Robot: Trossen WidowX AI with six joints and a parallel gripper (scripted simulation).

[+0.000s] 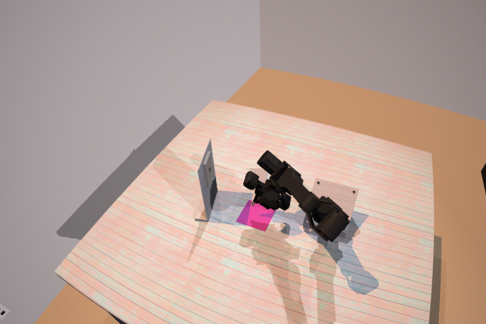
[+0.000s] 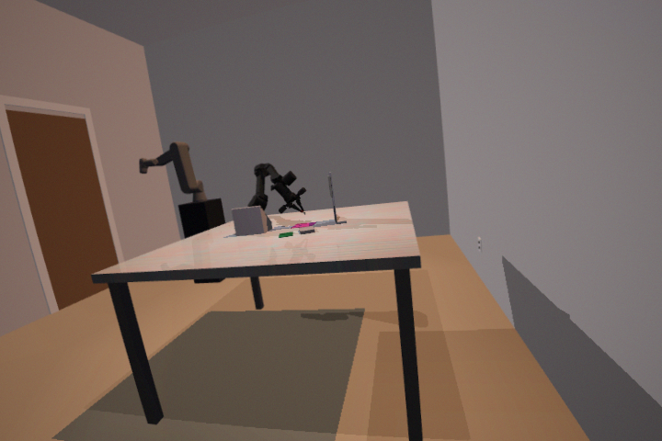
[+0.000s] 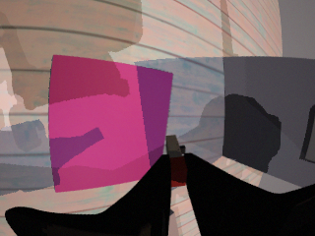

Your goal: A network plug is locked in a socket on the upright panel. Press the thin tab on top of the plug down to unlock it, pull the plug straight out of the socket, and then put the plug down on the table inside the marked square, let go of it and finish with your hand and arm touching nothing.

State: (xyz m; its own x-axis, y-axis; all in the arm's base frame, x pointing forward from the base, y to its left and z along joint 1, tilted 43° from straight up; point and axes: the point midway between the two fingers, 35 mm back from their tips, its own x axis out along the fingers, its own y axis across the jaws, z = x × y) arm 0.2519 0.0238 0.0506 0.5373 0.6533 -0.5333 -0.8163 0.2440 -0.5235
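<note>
My gripper tip is now 80 mm above the magenta marked square and 10 mm past it. The rest, counted from my gripper tip: red network plug right at my gripper tip; grey upright panel 180 mm ahead, 50 mm above, 30 mm to the left; green patch 230 mm to the right, 80 mm below, 30 mm behind.
</note>
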